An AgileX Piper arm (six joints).
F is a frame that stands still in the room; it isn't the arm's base.
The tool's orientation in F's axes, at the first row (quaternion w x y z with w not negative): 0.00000, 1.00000, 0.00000, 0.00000
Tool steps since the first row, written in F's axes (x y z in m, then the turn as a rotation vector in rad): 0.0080, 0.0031, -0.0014, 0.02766, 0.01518, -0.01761; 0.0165, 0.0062, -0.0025, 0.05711, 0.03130, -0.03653; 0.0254, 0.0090, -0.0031, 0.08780, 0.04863, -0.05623; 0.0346, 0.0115, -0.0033, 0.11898, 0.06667, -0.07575; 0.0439, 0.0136, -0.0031, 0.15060, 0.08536, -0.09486; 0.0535, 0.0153, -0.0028, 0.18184, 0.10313, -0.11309; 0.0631, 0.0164, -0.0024, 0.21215, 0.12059, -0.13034; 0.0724, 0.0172, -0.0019, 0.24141, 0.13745, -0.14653; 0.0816, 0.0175, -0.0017, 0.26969, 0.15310, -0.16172; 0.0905, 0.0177, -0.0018, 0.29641, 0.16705, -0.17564; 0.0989, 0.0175, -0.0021, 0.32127, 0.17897, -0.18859
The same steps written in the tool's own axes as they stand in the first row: 0.0080, -0.0031, 0.0014, 0.02766, -0.01518, 0.01761; 0.0165, -0.0062, 0.0025, 0.05711, -0.03130, 0.03653; 0.0254, -0.0090, 0.0031, 0.08780, -0.04863, 0.05623; 0.0346, -0.0115, 0.0033, 0.11898, -0.06667, 0.07575; 0.0439, -0.0136, 0.0031, 0.15060, -0.08536, 0.09486; 0.0535, -0.0153, 0.0028, 0.18184, -0.10313, 0.11309; 0.0631, -0.0164, 0.0024, 0.21215, -0.12059, 0.13034; 0.0724, -0.0172, 0.0019, 0.24141, -0.13745, 0.14653; 0.0816, -0.0175, 0.0017, 0.26969, -0.15310, 0.16172; 0.0905, -0.0177, 0.0018, 0.29641, -0.16705, 0.17564; 0.0989, -0.0175, 0.0021, 0.32127, -0.17897, 0.18859
